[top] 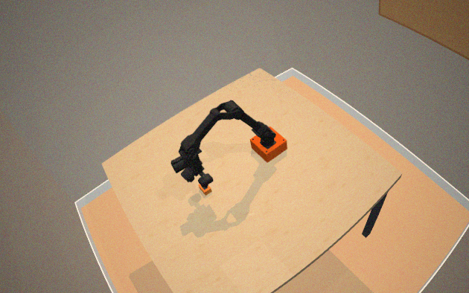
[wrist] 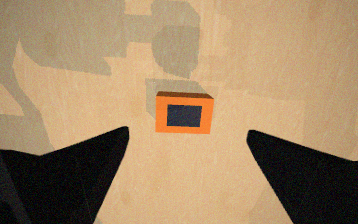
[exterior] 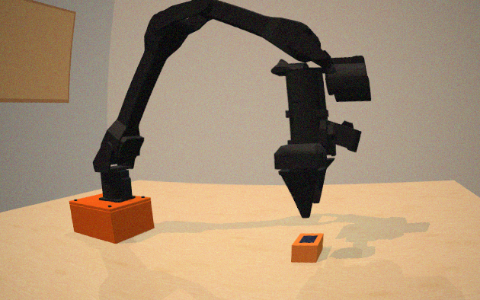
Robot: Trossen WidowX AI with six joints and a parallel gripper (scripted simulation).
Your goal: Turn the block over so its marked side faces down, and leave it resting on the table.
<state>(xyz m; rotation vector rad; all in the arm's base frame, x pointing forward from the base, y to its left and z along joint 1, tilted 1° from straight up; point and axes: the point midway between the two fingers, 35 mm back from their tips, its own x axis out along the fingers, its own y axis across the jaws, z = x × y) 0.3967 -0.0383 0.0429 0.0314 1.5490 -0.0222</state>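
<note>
Now: gripper tip 60 mm above the block.
</note>
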